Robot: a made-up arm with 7 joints. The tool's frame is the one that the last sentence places.
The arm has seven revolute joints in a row. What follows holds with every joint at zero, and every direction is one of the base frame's. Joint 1 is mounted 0.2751 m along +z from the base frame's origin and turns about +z. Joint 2 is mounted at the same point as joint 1 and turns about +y. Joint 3 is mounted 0.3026 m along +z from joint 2 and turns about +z. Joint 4 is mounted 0.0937 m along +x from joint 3 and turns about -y. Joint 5 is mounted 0.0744 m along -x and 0.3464 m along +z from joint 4 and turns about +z. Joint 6 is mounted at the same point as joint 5 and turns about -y. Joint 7 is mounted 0.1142 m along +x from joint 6 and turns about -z. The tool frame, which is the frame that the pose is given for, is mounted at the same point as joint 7; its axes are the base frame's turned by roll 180, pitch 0 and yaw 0 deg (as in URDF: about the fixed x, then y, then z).
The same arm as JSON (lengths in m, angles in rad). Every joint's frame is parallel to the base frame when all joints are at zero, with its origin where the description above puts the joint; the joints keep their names.
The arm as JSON. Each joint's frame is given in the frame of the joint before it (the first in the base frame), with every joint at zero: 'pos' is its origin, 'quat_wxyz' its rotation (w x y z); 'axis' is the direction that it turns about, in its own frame. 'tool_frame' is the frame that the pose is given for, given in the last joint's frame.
{"length_unit": "m", "angle_unit": "rad", "joints": [
  {"joint": "joint 1", "pos": [0.0, 0.0, 0.2751], "quat_wxyz": [1.0, 0.0, 0.0, 0.0], "axis": [0.0, 0.0, 1.0]},
  {"joint": "joint 2", "pos": [0.0, 0.0, 0.0], "quat_wxyz": [1.0, 0.0, 0.0, 0.0], "axis": [0.0, 1.0, 0.0]},
  {"joint": "joint 3", "pos": [0.0, 0.0, 0.3026], "quat_wxyz": [1.0, 0.0, 0.0, 0.0], "axis": [0.0, 0.0, 1.0]},
  {"joint": "joint 4", "pos": [0.0937, 0.0, 0.0], "quat_wxyz": [1.0, 0.0, 0.0, 0.0], "axis": [0.0, -1.0, 0.0]},
  {"joint": "joint 5", "pos": [-0.0744, 0.0, 0.3464], "quat_wxyz": [1.0, 0.0, 0.0, 0.0], "axis": [0.0, 0.0, 1.0]},
  {"joint": "joint 6", "pos": [0.0, 0.0, 0.0], "quat_wxyz": [1.0, 0.0, 0.0, 0.0], "axis": [0.0, -1.0, 0.0]},
  {"joint": "joint 7", "pos": [0.1142, 0.0, 0.0], "quat_wxyz": [1.0, 0.0, 0.0, 0.0], "axis": [0.0, 0.0, -1.0]}
], "tool_frame": {"pos": [0.0, 0.0, 0.0], "quat_wxyz": [0.0, 1.0, 0.0, 0.0]}}

